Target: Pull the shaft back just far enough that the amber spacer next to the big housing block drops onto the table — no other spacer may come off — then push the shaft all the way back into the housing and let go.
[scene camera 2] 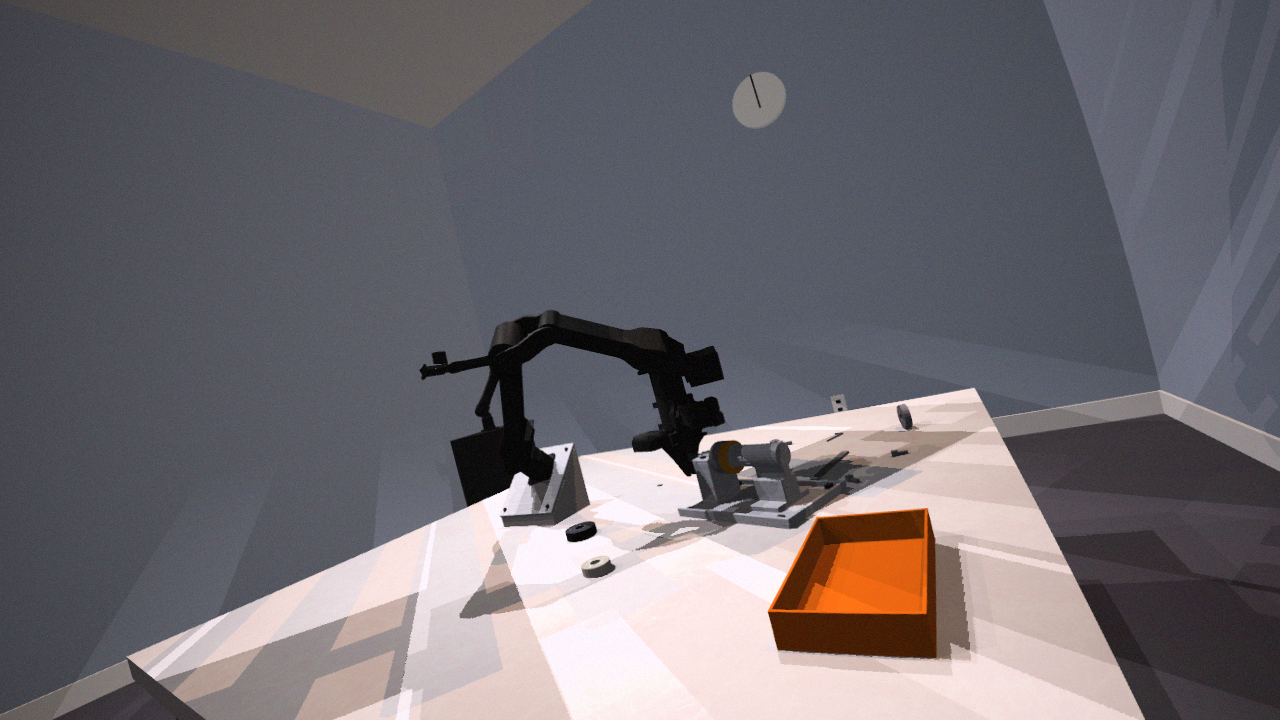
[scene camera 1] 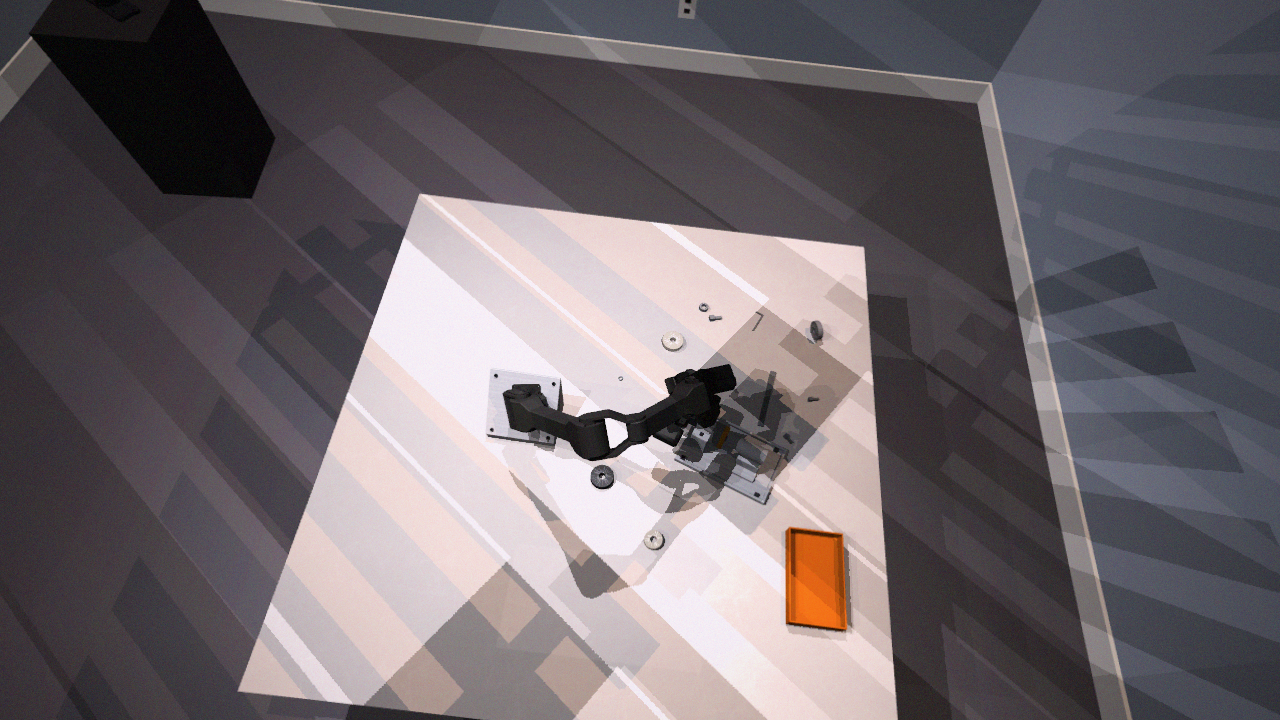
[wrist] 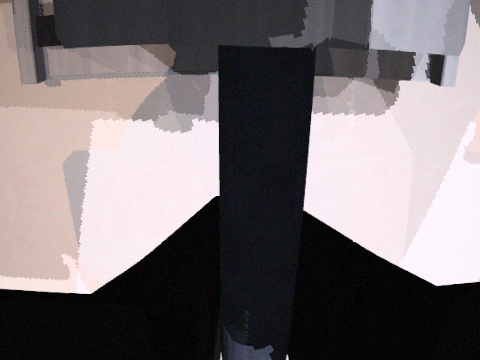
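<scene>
I can see a dark shaft (wrist: 265, 94). There is an orange tray (scene camera 2: 864, 584), (scene camera 1: 814, 560) as well, and a grey shaft fixture (scene camera 2: 775, 498), which I find again in scene camera 1 (scene camera 1: 746, 463) and in the wrist view (wrist: 426, 48). As for my own gripper (scene camera 2: 691, 475), I see it also in scene camera 1 (scene camera 1: 677, 421) and in the wrist view (wrist: 247, 211).
</scene>
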